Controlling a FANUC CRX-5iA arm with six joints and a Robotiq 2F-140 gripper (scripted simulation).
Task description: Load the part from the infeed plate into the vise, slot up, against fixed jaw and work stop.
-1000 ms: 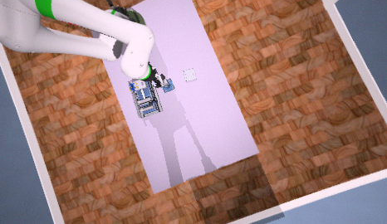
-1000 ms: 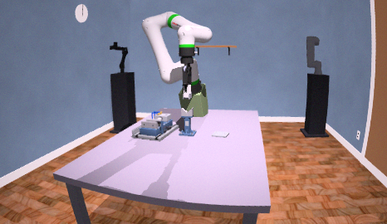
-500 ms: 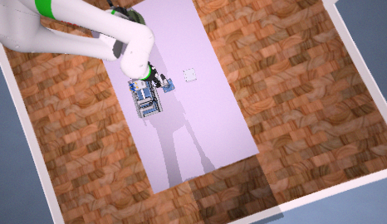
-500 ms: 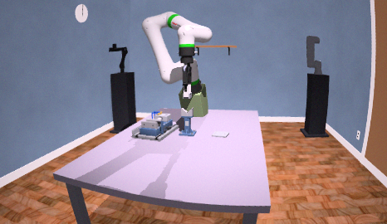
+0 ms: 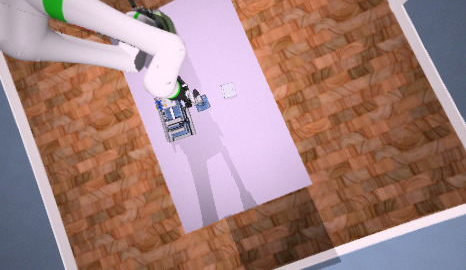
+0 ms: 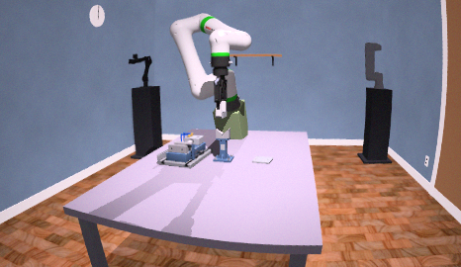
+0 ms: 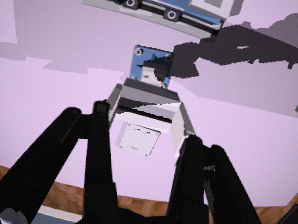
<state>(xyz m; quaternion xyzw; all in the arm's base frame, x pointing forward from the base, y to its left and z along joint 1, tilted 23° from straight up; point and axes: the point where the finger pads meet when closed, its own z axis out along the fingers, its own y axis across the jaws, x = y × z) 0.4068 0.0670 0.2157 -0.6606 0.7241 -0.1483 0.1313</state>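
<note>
My hand is 18 cm to the left of the air cylinder rod, 18 cm above it and 1 cm past it. Round my hand: part: 2 cm below.
</note>
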